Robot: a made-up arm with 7 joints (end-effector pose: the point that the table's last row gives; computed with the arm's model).
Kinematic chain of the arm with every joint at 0, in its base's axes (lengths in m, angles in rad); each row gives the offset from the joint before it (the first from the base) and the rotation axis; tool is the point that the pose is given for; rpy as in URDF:
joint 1: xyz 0 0 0.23 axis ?
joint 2: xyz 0 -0.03 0.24 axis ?
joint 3: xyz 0 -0.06 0.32 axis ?
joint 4: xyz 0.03 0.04 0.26 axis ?
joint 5: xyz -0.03 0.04 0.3 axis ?
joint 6: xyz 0 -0.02 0.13 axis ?
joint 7: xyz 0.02 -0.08 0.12 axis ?
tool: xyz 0 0 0 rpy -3.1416 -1.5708 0
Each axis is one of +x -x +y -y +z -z.
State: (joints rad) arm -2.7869 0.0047 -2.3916 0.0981 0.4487 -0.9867 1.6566
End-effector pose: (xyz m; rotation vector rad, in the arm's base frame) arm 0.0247 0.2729 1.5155 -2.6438 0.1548 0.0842
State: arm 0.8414 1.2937 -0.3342 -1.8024 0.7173 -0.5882 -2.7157
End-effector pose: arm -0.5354 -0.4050 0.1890 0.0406 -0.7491 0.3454
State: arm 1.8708 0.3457 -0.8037 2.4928 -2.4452 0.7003 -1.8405
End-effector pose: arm 0.1276 0.3809 0.7810 -1.2351 1.0991 -0.3940
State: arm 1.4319 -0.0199 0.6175 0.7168 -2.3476 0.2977 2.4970
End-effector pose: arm -0.2005 0.2213 1.5207 -0.5899 0.6925 -1.1967
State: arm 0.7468 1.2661 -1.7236 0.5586 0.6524 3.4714 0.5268
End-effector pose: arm -0.3585 -0.7719 0.6934 -2.0723 -0.4595 1.0171
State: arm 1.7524 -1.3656 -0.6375 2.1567 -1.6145 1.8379 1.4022
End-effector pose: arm 0.0901 0.5671 0.0911 1.7983 1.9759 -0.0206
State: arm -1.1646 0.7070 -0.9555 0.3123 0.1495 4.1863 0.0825
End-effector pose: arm -0.4377 0.3442 1.2248 -1.5791 2.0263 -0.2877
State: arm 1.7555 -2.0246 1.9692 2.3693 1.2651 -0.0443 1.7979
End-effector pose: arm -0.2494 0.1705 0.5976 -0.4666 0.4974 -0.5213
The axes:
joint 1: +z
joint 2: -y
joint 3: +z
joint 4: +y
joint 5: +z
joint 6: -y
joint 7: +x

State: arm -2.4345 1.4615 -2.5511 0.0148 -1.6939 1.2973 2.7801
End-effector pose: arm 0.6500 0.8365 0.7624 -1.3576 0.9415 -0.7603
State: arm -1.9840 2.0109 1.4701 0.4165 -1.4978 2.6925 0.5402
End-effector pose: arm 0.2843 0.7367 -0.0539 -0.3733 2.9331 -0.1482
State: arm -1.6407 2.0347 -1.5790 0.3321 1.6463 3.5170 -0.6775
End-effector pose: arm -0.2290 0.8297 0.1883 2.2137 -0.6881 0.3207
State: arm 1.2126 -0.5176 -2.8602 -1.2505 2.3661 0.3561 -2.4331
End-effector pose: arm 0.3728 0.7437 0.9272 -1.1485 2.2353 -0.1661
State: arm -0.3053 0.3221 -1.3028 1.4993 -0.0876 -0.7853 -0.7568
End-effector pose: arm -0.2487 -0.5635 1.0336 -2.2938 0.9411 0.0476
